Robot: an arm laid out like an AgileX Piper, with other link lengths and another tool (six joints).
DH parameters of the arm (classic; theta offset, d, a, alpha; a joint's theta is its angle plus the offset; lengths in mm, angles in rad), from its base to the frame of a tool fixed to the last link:
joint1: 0 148.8 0 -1.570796
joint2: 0.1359 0 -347.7 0
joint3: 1.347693 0 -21.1 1.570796
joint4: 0 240.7 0 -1.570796
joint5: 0 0 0 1.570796
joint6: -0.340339 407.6 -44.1 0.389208
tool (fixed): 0 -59.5 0 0
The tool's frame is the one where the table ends.
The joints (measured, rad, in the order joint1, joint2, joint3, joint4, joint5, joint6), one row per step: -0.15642 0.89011 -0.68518 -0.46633 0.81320 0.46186; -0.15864 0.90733 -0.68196 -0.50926 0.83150 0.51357; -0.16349 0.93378 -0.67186 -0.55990 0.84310 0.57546; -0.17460 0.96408 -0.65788 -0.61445 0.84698 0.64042; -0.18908 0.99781 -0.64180 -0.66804 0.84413 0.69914; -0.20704 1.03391 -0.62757 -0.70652 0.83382 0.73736; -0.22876 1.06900 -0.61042 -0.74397 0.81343 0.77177; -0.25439 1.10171 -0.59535 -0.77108 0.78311 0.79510; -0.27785 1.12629 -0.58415 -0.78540 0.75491 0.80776; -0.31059 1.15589 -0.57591 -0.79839 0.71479 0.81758; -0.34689 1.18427 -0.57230 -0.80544 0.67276 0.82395; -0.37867 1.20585 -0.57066 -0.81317 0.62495 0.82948; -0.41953 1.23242 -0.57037 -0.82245 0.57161 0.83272; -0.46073 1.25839 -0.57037 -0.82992 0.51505 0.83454; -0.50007 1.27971 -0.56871 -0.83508 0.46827 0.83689; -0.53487 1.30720 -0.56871 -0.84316 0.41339 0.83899
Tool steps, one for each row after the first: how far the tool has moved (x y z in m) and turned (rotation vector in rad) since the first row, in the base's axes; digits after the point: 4 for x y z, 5 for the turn. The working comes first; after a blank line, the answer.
Tool pose at each row, in the base's axes (x y z in m, rotation vector in rad; the steps are taken from these numbers as rounded here): 0.2939 -0.1330 0.2000 0.23690 2.31817 -1.04021; 0.2883 -0.1461 0.1947 0.27434 2.33519 -1.07971; 0.2824 -0.1610 0.1866 0.31569 2.35459 -1.12644; 0.2766 -0.1774 0.1786 0.36016 2.36918 -1.17783; 0.2713 -0.1930 0.1702 0.39497 2.38155 -1.22948; 0.2677 -0.2045 0.1607 0.41301 2.39824 -1.26886; 0.2652 -0.2147 0.1512 0.42513 2.41151 -1.30178; 0.2649 -0.2220 0.1423 0.43271 2.42306 -1.31894; 0.2651 -0.2265 0.1348 0.44005 2.43378 -1.32334; 0.2676 -0.2317 0.1275 0.45144 2.44244 -1.32039; 0.2709 -0.2371 0.1215 0.47082 2.44851 -1.31028; 0.2777 -0.2409 0.1190 0.48469 2.44190 -1.29251; 0.2841 -0.2471 0.1159 0.50234 2.43625 -1.27555; 0.2912 -0.2529 0.1131 0.52007 2.42844 -1.25422; 0.2948 -0.2590 0.1101 0.54371 2.42344 -1.23694; 0.3021 -0.2636 0.1066 0.55424 2.41721 -1.21308

-0.0056 -0.0131 -0.0053 -0.00993 0.02066 -0.04293; -0.0115 -0.0280 -0.0134 -0.02222 0.04603 -0.09126; -0.0173 -0.0444 -0.0214 -0.03793 0.06944 -0.14201; -0.0226 -0.0600 -0.0298 -0.05626 0.09390 -0.18563; -0.0262 -0.0715 -0.0393 -0.06916 0.12076 -0.21442; -0.0287 -0.0817 -0.0488 -0.08061 0.14338 -0.23628; -0.0290 -0.0890 -0.0577 -0.08452 0.15898 -0.24933; -0.0288 -0.0935 -0.0652 -0.08150 0.16868 -0.25767; -0.0263 -0.0987 -0.0725 -0.07419 0.17301 -0.26577; -0.0230 -0.1041 -0.0785 -0.06201 0.17107 -0.27626; -0.0162 -0.1079 -0.0810 -0.05120 0.15618 -0.27827; -0.0098 -0.1141 -0.0841 -0.03959 0.14198 -0.28333; -0.0027 -0.1199 -0.0869 -0.02611 0.12430 -0.28671; 0.0009 -0.1260 -0.0899 -0.01258 0.10999 -0.29604; 0.0082 -0.1306 -0.0934 0.00154 0.09389 -0.29424
